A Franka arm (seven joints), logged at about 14 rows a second.
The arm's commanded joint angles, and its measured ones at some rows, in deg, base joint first. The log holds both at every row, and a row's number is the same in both.
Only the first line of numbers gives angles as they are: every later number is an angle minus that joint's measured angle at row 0.
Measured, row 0:
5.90 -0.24 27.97 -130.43 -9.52 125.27 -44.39
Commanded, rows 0 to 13:
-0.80 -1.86 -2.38 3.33 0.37 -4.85 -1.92
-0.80 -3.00 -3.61 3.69 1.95 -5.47 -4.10
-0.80 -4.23 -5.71 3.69 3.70 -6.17 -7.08
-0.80 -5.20 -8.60 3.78 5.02 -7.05 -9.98
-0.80 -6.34 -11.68 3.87 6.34 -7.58 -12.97
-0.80 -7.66 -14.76 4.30 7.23 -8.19 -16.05
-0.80 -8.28 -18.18 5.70 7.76 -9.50 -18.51
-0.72 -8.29 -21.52 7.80 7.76 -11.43 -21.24
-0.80 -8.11 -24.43 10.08 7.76 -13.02 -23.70
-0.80 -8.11 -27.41 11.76 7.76 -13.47 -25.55
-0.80 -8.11 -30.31 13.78 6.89 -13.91 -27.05
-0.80 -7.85 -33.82 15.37 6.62 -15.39 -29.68
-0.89 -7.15 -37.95 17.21 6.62 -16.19 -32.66
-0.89 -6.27 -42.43 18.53 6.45 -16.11 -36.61
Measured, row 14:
-0.83 -8.18 -36.40 14.96 5.99 -14.51 -30.70
